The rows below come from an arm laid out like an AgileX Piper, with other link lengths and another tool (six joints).
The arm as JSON. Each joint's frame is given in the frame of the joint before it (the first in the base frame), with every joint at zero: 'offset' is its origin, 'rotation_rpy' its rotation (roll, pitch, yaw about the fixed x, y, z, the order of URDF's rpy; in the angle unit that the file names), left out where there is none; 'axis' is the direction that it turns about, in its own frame. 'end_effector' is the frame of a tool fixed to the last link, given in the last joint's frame.
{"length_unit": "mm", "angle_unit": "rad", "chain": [
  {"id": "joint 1", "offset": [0.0, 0.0, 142.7], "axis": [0.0, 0.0, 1.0]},
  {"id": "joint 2", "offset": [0.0, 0.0, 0.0], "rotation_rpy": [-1.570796, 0.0, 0.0], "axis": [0.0, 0.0, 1.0]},
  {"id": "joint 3", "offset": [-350.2, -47.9, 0.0], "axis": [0.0, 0.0, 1.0]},
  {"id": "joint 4", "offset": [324.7, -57.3, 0.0], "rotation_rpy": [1.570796, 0.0, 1.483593], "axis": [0.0, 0.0, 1.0]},
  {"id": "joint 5", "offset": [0.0, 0.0, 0.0], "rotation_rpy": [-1.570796, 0.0, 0.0], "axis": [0.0, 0.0, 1.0]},
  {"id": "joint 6", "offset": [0.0, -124.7, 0.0], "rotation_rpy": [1.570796, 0.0, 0.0], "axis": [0.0, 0.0, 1.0]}
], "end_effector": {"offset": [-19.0, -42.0, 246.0], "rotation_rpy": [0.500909, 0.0, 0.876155]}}
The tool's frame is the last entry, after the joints.
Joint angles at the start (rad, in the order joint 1, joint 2, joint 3, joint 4, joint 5, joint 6):
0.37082, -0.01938, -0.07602, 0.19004, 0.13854, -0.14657
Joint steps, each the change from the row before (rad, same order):
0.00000, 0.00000, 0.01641, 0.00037, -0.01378, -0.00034
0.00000, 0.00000, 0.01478, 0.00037, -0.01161, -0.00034
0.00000, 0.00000, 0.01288, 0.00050, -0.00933, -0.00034
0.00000, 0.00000, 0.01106, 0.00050, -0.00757, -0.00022
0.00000, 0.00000, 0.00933, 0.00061, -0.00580, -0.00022
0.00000, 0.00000, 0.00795, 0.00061, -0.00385, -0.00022
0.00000, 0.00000, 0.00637, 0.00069, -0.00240, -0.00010
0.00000, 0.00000, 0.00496, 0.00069, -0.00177, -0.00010
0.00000, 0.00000, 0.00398, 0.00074, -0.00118, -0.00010
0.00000, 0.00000, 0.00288, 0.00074, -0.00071, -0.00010
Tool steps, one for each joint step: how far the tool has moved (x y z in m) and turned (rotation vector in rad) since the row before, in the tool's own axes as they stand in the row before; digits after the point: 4 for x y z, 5 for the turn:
0.0031, -0.0044, 0.0037, 0.00381, -0.00003, 0.00051
0.0030, -0.0042, 0.0034, 0.00397, 0.00047, 0.00015
0.0029, -0.0038, 0.0030, 0.00398, 0.00098, -0.00006
0.0026, -0.0034, 0.0026, 0.00371, 0.00119, -0.00010
0.0023, -0.0030, 0.0023, 0.00352, 0.00146, -0.00017
0.0023, -0.0028, 0.0021, 0.00372, 0.00199, -0.00049
0.0020, -0.0024, 0.0018, 0.00343, 0.00218, -0.00040
0.0016, -0.0019, 0.0014, 0.00273, 0.00183, -0.00024
0.0014, -0.0016, 0.0012, 0.00234, 0.00171, -0.00014
0.0010, -0.0012, 0.0009, 0.00178, 0.00142, 0.00000

